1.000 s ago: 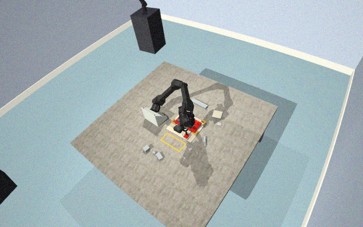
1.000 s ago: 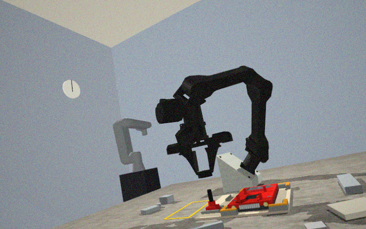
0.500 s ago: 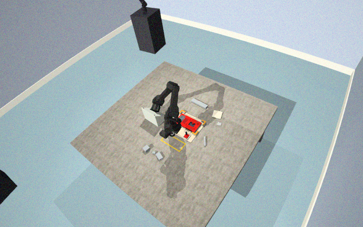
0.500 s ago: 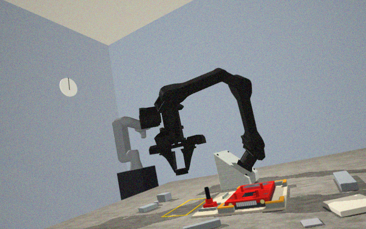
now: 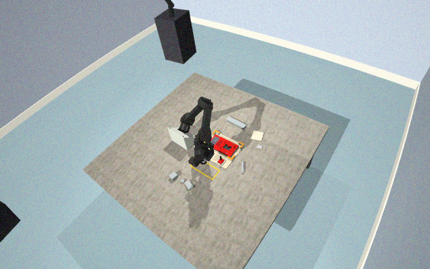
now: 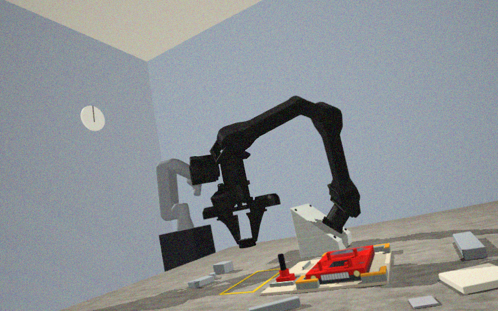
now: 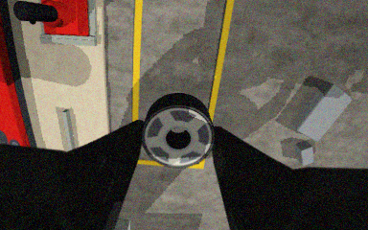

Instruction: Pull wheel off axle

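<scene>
Now: the upright axle 10 cm to the left of my gripper tip, 7 cm ahead of it and 5 cm below it. The rest, counted from my gripper tip: wheel (right at my gripper tip); cream slab (40 cm to the left, 20 cm ahead, 8 cm below).
</scene>
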